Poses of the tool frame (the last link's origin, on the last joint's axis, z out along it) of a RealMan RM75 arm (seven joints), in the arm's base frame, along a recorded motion.
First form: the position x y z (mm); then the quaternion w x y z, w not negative.
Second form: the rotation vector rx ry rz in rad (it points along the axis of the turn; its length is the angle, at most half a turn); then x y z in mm. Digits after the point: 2 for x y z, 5 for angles.
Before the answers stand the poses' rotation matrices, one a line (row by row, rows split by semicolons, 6 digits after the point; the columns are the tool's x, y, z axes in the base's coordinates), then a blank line. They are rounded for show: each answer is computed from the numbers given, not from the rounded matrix.
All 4 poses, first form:
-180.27, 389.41, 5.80, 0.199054, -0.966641, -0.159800, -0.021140
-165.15, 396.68, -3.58, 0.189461, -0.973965, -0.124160, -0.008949
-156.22, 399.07, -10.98, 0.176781, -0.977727, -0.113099, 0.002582
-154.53, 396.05, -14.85, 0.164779, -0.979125, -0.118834, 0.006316
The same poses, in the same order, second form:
0.948034 0.317354 -0.022748; 0.300522 -0.869683 0.391584; 0.104487 -0.378071 -0.919861
0.969008 0.245246 -0.029615; 0.238464 -0.897378 0.371279; 0.064479 -0.366835 -0.928049
0.974404 0.220247 -0.045037; 0.222073 -0.911914 0.345103; 0.034939 -0.346271 -0.937484
0.971677 0.230625 -0.051531; 0.234788 -0.917453 0.321178; 0.026794 -0.324180 -0.945616

-2.70348, -0.44692, -0.05912, -180.27, 389.41, 5.80
-2.73809, -0.34905, -0.02516, -165.15, 396.68, -3.58
-2.76770, -0.32015, 0.00731, -156.22, 399.07, -10.98
-2.78999, -0.33861, 0.01800, -154.53, 396.05, -14.85

